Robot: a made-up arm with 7 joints. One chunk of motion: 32 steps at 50 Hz.
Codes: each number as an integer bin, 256 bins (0 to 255) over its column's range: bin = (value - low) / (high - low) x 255, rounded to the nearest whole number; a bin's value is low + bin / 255 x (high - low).
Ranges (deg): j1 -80.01..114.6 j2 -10..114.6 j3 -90.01..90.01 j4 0..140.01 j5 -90.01..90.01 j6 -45.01..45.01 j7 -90.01..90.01
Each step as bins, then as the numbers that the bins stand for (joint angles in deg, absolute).
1 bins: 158 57 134 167 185 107 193
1 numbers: 40.57 17.85 4.59 91.69 40.59 -7.24 46.24
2 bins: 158 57 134 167 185 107 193
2 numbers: 40.57 17.85 4.59 91.69 40.59 -7.24 46.24
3 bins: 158 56 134 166 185 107 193
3 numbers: 40.57 17.36 4.59 91.14 40.59 -7.24 46.24
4 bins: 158 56 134 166 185 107 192
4 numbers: 40.57 17.36 4.59 91.14 40.59 -7.24 45.53
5 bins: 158 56 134 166 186 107 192
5 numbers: 40.57 17.36 4.59 91.14 41.30 -7.24 45.53
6 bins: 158 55 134 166 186 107 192
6 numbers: 40.57 16.87 4.59 91.14 41.30 -7.24 45.53
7 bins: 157 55 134 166 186 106 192
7 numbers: 39.81 16.87 4.59 91.14 41.30 -7.59 45.53
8 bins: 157 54 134 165 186 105 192
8 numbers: 39.81 16.39 4.59 90.59 41.30 -7.94 45.53
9 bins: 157 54 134 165 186 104 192
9 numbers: 39.81 16.39 4.59 90.59 41.30 -8.30 45.53
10 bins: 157 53 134 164 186 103 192
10 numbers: 39.81 15.90 4.59 90.05 41.30 -8.65 45.53
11 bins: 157 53 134 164 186 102 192
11 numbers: 39.81 15.90 4.59 90.05 41.30 -9.00 45.53
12 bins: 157 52 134 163 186 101 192
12 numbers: 39.81 15.41 4.59 89.50 41.30 -9.36 45.53
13 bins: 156 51 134 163 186 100 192
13 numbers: 39.05 14.92 4.59 89.50 41.30 -9.71 45.53
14 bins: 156 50 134 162 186 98 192
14 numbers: 39.05 14.43 4.59 88.95 41.30 -10.41 45.53
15 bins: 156 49 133 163 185 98 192
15 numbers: 39.05 13.94 3.88 89.50 40.59 -10.41 45.53
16 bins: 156 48 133 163 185 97 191
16 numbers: 39.05 13.45 3.88 89.50 40.59 -10.77 44.83
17 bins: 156 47 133 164 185 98 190
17 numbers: 39.05 12.97 3.88 90.05 40.59 -10.41 44.12
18 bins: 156 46 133 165 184 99 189
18 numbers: 39.05 12.48 3.88 90.59 39.89 -10.06 43.42
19 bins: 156 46 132 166 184 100 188
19 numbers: 39.05 12.48 3.18 91.14 39.89 -9.71 42.71
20 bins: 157 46 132 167 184 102 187
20 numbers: 39.81 12.48 3.18 91.69 39.89 -9.00 42.00
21 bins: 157 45 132 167 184 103 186
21 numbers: 39.81 11.99 3.18 91.69 39.89 -8.65 41.30
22 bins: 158 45 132 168 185 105 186
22 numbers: 40.57 11.99 3.18 92.24 40.59 -7.94 41.30
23 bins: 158 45 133 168 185 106 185
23 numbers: 40.57 11.99 3.88 92.24 40.59 -7.59 40.59
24 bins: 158 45 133 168 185 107 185
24 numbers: 40.57 11.99 3.88 92.24 40.59 -7.24 40.59
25 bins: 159 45 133 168 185 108 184
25 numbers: 41.34 11.99 3.88 92.24 40.59 -6.88 39.89
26 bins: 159 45 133 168 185 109 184
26 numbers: 41.34 11.99 3.88 92.24 40.59 -6.53 39.89
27 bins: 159 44 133 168 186 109 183
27 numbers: 41.34 11.50 3.88 92.24 41.30 -6.53 39.18
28 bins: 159 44 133 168 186 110 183
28 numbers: 41.34 11.50 3.88 92.24 41.30 -6.18 39.18
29 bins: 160 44 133 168 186 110 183
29 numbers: 42.10 11.50 3.88 92.24 41.30 -6.18 39.18
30 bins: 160 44 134 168 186 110 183
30 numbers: 42.10 11.50 4.59 92.24 41.30 -6.18 39.18
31 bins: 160 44 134 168 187 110 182
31 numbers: 42.10 11.50 4.59 92.24 42.00 -6.18 38.47
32 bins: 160 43 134 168 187 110 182
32 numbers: 42.10 11.01 4.59 92.24 42.00 -6.18 38.47
